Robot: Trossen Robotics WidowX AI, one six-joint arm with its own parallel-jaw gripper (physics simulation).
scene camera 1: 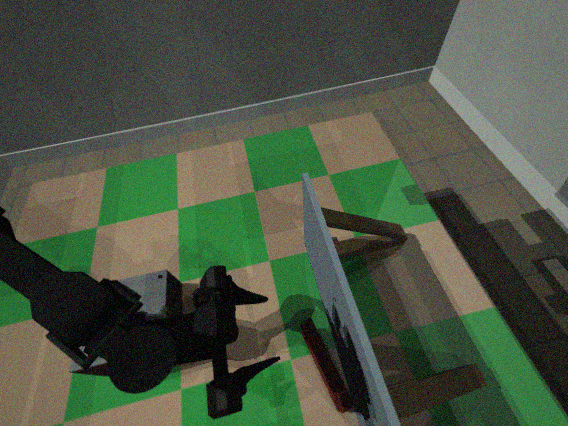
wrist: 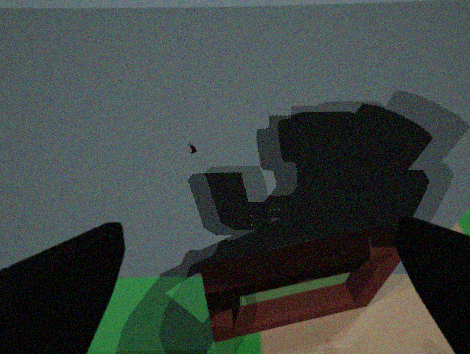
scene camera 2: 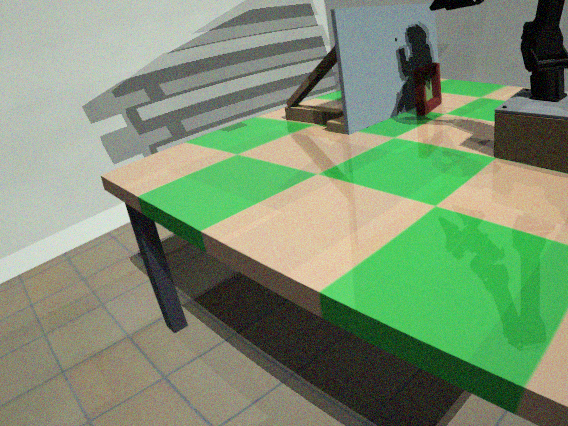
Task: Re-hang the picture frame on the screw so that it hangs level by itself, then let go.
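Pixels of known places: gripper, fingertip midpoint: (scene camera 1: 272, 327) (wrist: 259, 233) (scene camera 2: 438, 9); arm's base, origin of the base link: (scene camera 2: 548, 97).
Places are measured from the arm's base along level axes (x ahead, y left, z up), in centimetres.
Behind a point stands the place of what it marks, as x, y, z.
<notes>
The red picture frame (scene camera 1: 325, 367) @[41.8, -11.9, 1.3] (scene camera 2: 420, 97) @[39.0, -2.9, -6.1] (wrist: 290, 312) @[41.3, -10.7, -9.3] stands upright on the table at the foot of the grey-blue panel (scene camera 1: 320, 250) (scene camera 2: 367, 65) (wrist: 100, 100), on its front side, off the screw. The screw (scene camera 2: 396, 39) @[44.5, -1.3, 10.2] (wrist: 192, 148) @[44.5, -1.9, 10.4] is a small dark stub sticking out of the panel, higher than the frame and off to one side. My gripper (scene camera 1: 272, 328) @[33.7, -7.1, 18.0] (wrist: 259, 233) @[33.7, -7.1, 18.0] is open and empty, in front of the panel and above the frame. In the wrist view the frame lies low between the two dark fingers, nearer the right one; its upper part is in dark shadow.
Wooden braces (scene camera 1: 365, 222) @[56.5, 17.8, 3.4] (scene camera 2: 312, 77) @[56.5, 19.6, 1.8] support the panel from behind. The arm's base block (scene camera 1: 150, 292) @[3.3, 7.8, -0.7] (scene camera 2: 530, 135) @[-1.6, 12.4, -5.3] stands on the green-and-tan checkered table (scene camera 1: 215, 220) @[14.8, 33.0, -11.3] (scene camera 2: 280, 235) @[13.2, 60.9, -11.3]. Dark arm shadows fall on the panel around the frame.
</notes>
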